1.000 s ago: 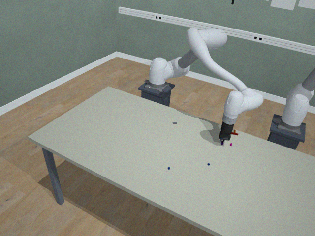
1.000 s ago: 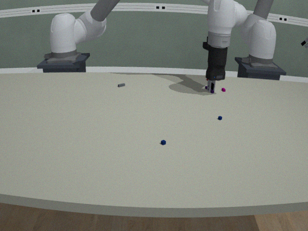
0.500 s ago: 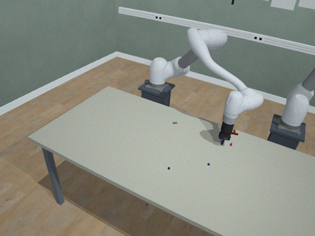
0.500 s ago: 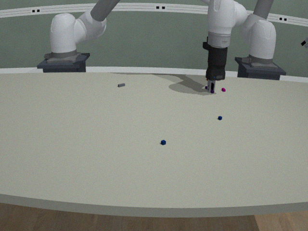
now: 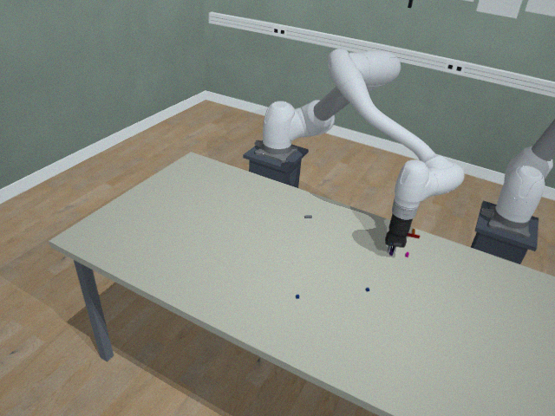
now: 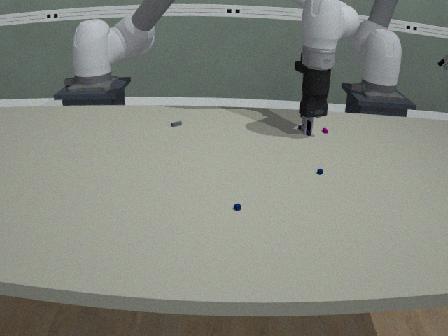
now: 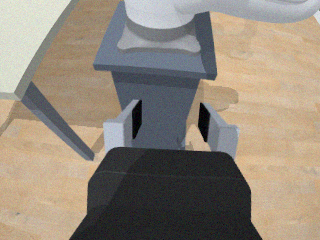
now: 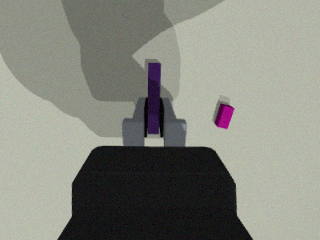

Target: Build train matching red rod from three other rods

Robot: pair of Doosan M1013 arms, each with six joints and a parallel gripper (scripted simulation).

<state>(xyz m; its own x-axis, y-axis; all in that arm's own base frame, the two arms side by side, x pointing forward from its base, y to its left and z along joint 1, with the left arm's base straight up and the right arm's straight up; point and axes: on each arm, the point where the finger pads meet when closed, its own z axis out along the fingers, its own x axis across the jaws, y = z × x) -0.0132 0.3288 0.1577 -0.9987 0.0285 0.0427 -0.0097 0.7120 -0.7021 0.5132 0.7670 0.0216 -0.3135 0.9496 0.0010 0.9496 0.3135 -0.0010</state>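
Observation:
Right now my right hand is 1 cm past the purple rod and 2 cm above it. The rest, counted from my right hand: red rod: 15 cm behind, 5 cm to the left, 2 cm below; orange rod: 18 cm behind, 5 cm to the left, 2 cm below; magenta rod: 2 cm behind, 6 cm to the left, 2 cm below.

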